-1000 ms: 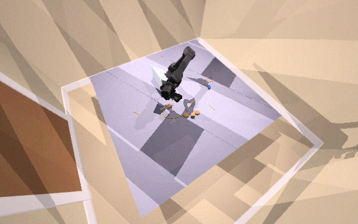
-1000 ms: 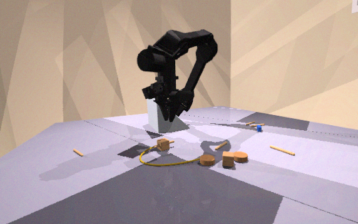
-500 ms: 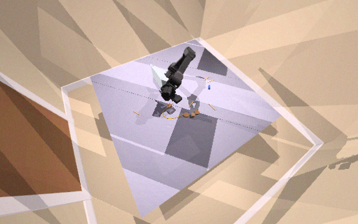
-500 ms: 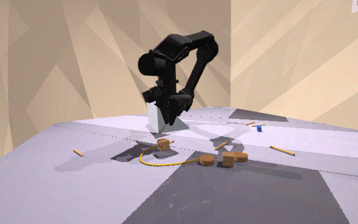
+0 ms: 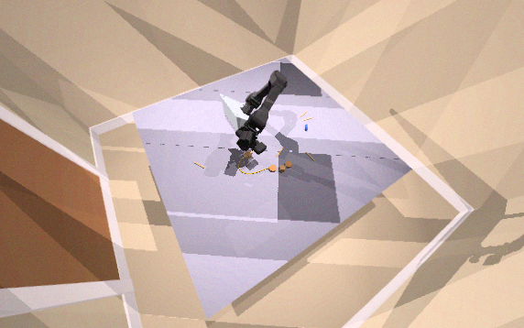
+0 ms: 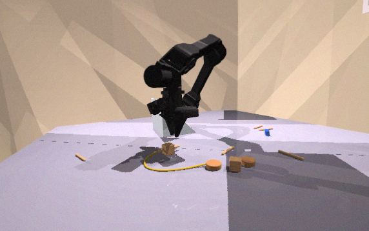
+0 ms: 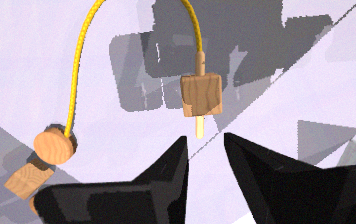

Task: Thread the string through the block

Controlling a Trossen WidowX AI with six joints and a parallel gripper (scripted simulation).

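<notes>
Right now the thin wooden stick is 4 cm below my gripper tip, 3 cm to the right of it and 1 cm ahead of it. Round my gripper tip: round wooden button 14 cm ahead, 7 cm to the left, 5 cm below; plain wooden cube 17 cm ahead, 12 cm to the left, 4 cm below; disc 17 cm to the left, 15 cm ahead, 5 cm below.
</notes>
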